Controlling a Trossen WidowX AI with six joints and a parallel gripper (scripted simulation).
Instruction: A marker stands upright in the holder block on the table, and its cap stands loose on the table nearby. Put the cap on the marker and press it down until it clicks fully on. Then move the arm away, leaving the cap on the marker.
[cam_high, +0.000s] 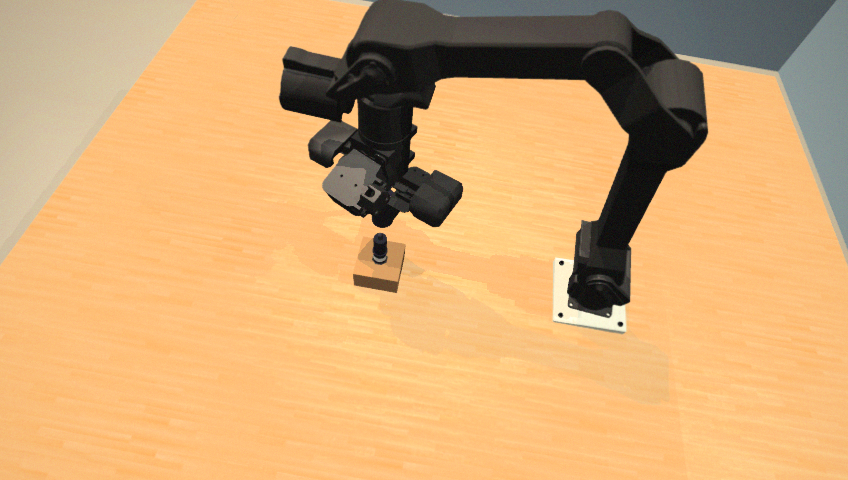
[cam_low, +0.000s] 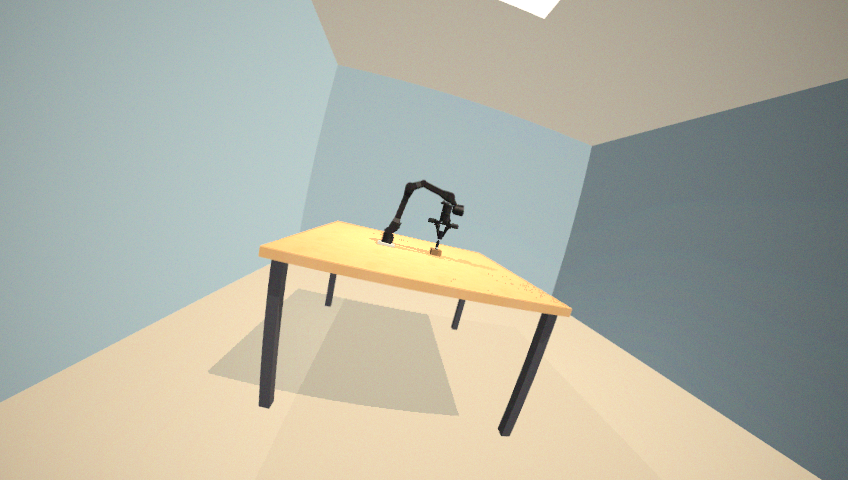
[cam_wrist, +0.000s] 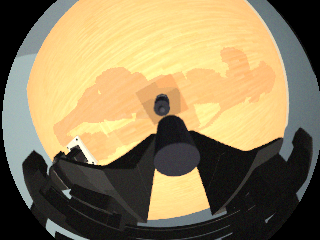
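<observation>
The holder block lies 100 mm below my gripper tip and 20 mm to the left of it. From my gripper tip the other things lie so: marker cap 10 mm above.
</observation>
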